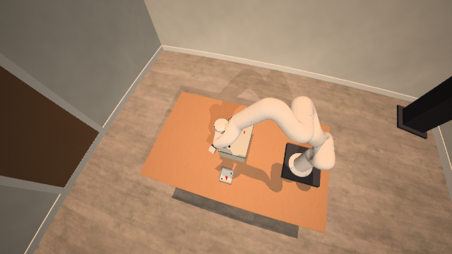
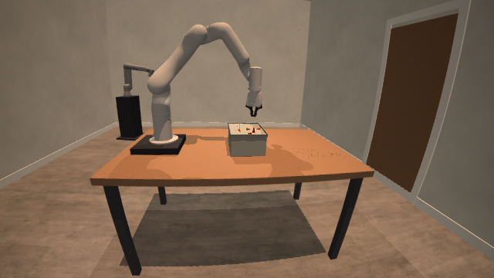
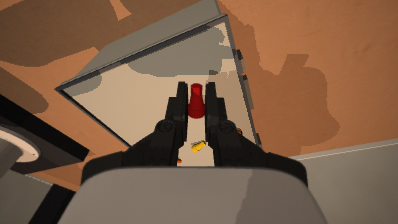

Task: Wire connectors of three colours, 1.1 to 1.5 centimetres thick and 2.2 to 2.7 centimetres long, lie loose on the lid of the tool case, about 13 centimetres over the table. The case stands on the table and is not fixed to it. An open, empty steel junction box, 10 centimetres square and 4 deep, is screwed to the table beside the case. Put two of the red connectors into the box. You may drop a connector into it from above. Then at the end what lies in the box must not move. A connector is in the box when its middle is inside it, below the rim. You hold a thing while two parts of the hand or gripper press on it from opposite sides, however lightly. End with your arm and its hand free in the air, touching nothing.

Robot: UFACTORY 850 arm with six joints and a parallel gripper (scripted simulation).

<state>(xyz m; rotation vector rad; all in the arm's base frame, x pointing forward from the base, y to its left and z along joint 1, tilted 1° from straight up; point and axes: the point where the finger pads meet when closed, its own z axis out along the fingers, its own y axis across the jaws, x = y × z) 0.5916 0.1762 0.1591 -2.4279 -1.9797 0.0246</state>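
My gripper is now 100 mm past the steel junction box, 160 mm to the right of it and 210 mm above it. Also, from my hand: tool case (40 mm behind, 130 mm to the right, 110 mm below); yellow connector (30 mm behind, 150 mm to the right, 70 mm below).
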